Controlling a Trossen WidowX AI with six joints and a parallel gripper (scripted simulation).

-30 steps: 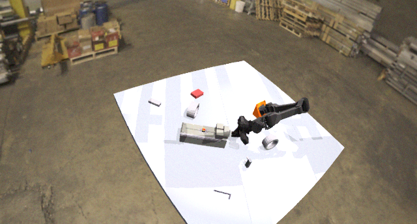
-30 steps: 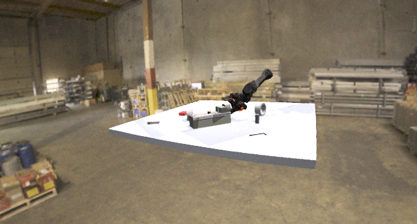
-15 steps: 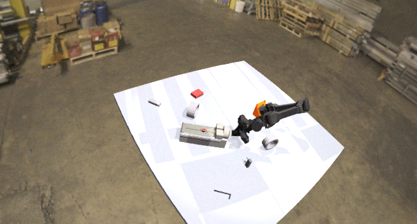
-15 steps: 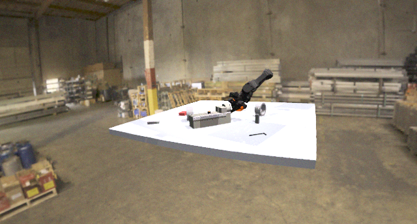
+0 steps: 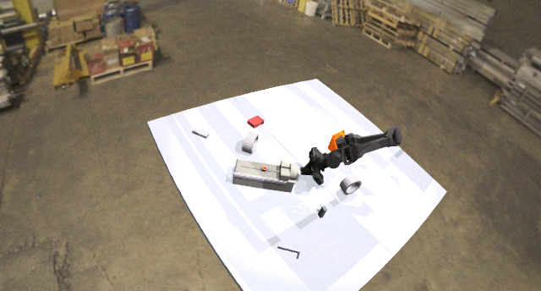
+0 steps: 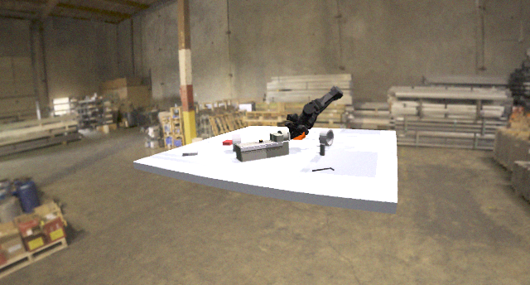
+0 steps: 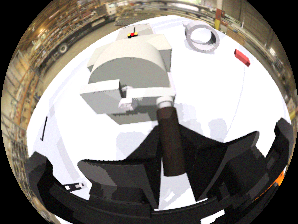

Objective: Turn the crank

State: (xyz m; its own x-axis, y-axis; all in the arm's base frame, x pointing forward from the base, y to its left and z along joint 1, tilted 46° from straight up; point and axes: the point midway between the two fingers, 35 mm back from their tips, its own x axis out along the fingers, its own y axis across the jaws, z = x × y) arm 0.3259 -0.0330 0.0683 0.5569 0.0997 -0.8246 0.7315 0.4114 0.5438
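Now: the red pointer 13 cm ahead of my gripper tip, 10 cm to the right of it and 2 cm above it. Round my gripper tip: hex key: 30 cm ahead, 25 cm to the left, 6 cm below; then dark crank handle: 1 cm behind, 1 cm to the left, 2 cm above; then small clip: 6 cm ahead, 19 cm to the left, 3 cm below.
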